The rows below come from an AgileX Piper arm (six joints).
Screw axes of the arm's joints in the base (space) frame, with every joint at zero. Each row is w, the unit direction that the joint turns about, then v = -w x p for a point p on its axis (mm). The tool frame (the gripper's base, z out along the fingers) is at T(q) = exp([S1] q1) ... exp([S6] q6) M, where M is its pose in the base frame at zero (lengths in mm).
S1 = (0, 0, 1, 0, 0, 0)
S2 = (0, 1, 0, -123, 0, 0)
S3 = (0, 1, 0, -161.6, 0, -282.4)
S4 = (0.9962, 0, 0.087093, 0, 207.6, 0)
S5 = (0, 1, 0, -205.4, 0, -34.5)
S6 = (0.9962, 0, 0.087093, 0, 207.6, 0)
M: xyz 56.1 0 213.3 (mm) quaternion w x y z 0.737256 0 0.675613 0
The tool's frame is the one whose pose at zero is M.
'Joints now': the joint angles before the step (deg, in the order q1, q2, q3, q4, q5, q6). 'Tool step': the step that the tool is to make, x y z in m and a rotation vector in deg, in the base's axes. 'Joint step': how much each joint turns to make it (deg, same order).
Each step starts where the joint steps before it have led.
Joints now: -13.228, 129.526, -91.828, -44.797, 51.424, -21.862
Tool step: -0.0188, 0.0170, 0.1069, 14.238, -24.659, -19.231
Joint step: -0.682, -15.381, 0.153, 17.555, 0.376, 12.881
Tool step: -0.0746, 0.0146, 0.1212, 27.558, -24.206, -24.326
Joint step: -5.758, -20.432, 1.609, 26.759, 6.140, 15.361
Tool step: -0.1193, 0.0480, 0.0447, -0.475, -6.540, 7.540
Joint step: -1.438, -25.889, 16.165, 7.741, 3.925, -9.831
